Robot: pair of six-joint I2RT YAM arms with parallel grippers.
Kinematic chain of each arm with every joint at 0, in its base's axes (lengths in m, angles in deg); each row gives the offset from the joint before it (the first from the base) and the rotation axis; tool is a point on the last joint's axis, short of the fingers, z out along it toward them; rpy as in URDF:
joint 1: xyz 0 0 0.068 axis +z
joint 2: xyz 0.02 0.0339 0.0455 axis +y
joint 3: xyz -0.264 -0.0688 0 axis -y
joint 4: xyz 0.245 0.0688 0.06 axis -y
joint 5: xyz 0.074 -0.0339 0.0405 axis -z
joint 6: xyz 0.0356 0 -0.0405 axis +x
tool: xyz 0 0 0 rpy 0 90 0
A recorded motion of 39 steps. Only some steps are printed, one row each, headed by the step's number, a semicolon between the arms.
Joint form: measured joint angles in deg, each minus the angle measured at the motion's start. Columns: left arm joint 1, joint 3, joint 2, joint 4, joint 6, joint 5; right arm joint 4, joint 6, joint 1, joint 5, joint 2, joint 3.
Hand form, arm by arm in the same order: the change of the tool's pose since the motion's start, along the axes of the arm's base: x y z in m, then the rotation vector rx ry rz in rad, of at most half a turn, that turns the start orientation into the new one. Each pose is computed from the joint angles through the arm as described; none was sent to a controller.
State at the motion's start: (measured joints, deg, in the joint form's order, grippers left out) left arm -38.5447 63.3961 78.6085 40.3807 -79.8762 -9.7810; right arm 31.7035 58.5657 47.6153 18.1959 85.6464 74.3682
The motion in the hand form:
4: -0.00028 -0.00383 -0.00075 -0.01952 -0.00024 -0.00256; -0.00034 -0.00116 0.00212 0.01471 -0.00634 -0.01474
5: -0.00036 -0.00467 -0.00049 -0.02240 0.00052 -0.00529; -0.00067 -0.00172 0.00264 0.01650 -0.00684 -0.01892
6: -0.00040 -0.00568 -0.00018 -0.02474 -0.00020 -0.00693; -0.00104 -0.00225 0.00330 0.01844 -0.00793 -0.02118
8: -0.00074 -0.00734 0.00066 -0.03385 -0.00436 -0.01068; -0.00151 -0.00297 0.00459 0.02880 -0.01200 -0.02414
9: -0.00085 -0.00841 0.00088 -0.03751 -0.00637 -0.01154; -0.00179 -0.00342 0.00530 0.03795 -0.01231 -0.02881
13: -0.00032 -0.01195 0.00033 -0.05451 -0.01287 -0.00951; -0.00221 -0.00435 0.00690 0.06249 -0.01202 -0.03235
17: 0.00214 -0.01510 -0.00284 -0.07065 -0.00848 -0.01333; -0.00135 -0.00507 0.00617 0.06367 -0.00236 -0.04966
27: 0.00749 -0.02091 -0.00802 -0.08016 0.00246 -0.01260; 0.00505 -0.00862 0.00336 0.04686 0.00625 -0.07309
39: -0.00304 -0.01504 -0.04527 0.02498 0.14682 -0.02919; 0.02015 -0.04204 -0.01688 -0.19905 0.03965 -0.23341
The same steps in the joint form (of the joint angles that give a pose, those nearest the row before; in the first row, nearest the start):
4: -0.66 0.09 0.61 1.14 -0.57 -0.83; 0.72 -0.02 0.00 0.90 -0.07 0.09
5: -0.79 0.22 0.72 1.16 -0.72 -0.87; 0.74 -0.07 0.00 1.14 -0.17 0.07
6: -0.94 0.37 0.87 1.27 -0.77 -0.96; 0.77 -0.09 0.00 1.27 -0.28 0.07
8: -1.22 0.59 1.14 1.79 -0.96 -1.14; 1.22 0.07 0.00 1.51 -0.37 0.07
9: -1.40 0.70 1.31 2.08 -0.98 -1.29; 1.51 0.28 0.02 1.90 -0.42 0.07
13: -1.90 0.90 2.10 3.54 -1.16 -2.08; 2.16 1.14 0.02 2.45 -0.48 0.09
17: -2.08 0.90 3.06 4.74 -1.97 -2.43; 1.79 1.25 -0.07 3.45 -0.48 0.09
27: -2.29 1.35 4.83 5.79 -2.60 -3.02; 1.11 0.94 -1.22 3.52 -0.20 0.09
39: -2.67 -6.23 1.00 -0.85 -3.72 -2.47; -5.81 -8.74 -6.91 4.26 -3.54 -4.26

